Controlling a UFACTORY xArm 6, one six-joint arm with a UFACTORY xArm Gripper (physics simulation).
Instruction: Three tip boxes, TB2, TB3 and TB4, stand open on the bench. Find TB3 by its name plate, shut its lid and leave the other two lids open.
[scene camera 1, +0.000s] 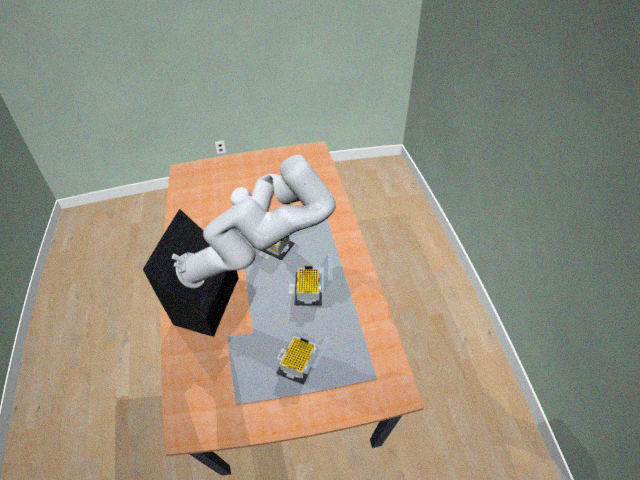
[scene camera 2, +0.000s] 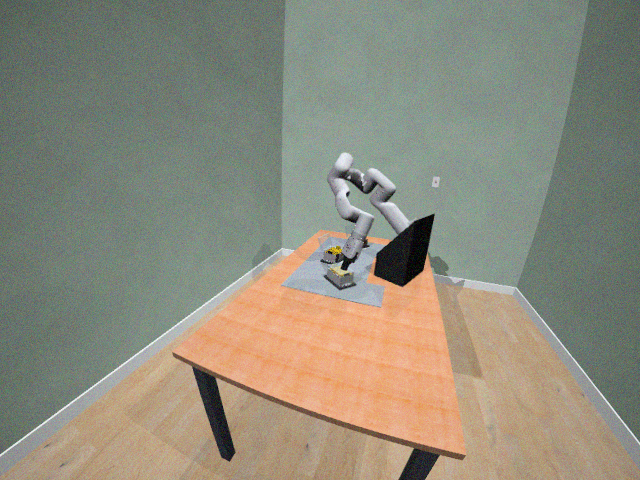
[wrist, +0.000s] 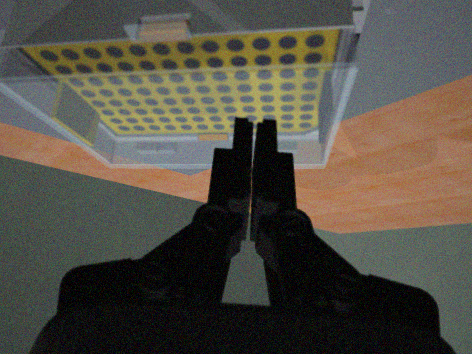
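Seen in the pictures: gripper, between the fingertips: (scene camera 2: 343, 269) (wrist: 252, 143); arm's base, origin of its link: (scene camera 1: 190, 270) (scene camera 2: 407, 233).
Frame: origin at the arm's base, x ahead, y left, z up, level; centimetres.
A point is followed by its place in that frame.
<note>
A grey tip box with a yellow rack (scene camera 1: 279, 246) @(z -17.3, x 33.7, y 18.9 cm) (scene camera 2: 340, 279) @(z -18.8, x 30.1, y 32.4 cm) (wrist: 175, 50) @(z -16.9, x 28.6, y 22.9 cm) is below my gripper. Its clear lid (wrist: 344, 97) @(z -16.0, x 25.7, y 27.7 cm) lies over the rack in the wrist view; whether it is fully shut I cannot tell. My gripper (scene camera 2: 344, 267) @(z -15.6, x 30.0, y 27.6 cm) (wrist: 252, 143) @(z -15.6, x 30.0, y 27.6 cm) is shut and empty, its tips at or just above the lid's edge; contact is unclear. The arm hides it in scene camera 1. A middle box (scene camera 1: 308, 284) (scene camera 2: 332, 255) @(z -18.2, x 41.3, y 6.1 cm) and another box (scene camera 1: 298, 356) @(z -17.9, x 31.7, y -31.1 cm) stand with their clear lids (scene camera 1: 328, 267) @(z -8.6, x 49.2, y -2.7 cm) (scene camera 1: 320, 352) @(z -9.3, x 38.4, y -35.2 cm) upright. No name plate is readable.
The boxes stand on a blue-grey mat (scene camera 1: 268, 320) @(z -23.6, x 24.0, y -11.1 cm) (scene camera 2: 310, 279) @(z -23.6, x 46.7, y 29.9 cm) on the wooden table (scene camera 1: 206, 418) @(z -23.9, x -4.2, y -46.2 cm) (scene camera 2: 330, 341) @(z -23.9, x 24.4, y 70.2 cm). The black arm base (scene camera 1: 199, 304) @(z -6.8, x 1.1, y -10.1 cm) (scene camera 2: 408, 258) @(z -7.5, x -1.2, y 19.3 cm) is beside the mat. The arm reaches over the middle of the table.
</note>
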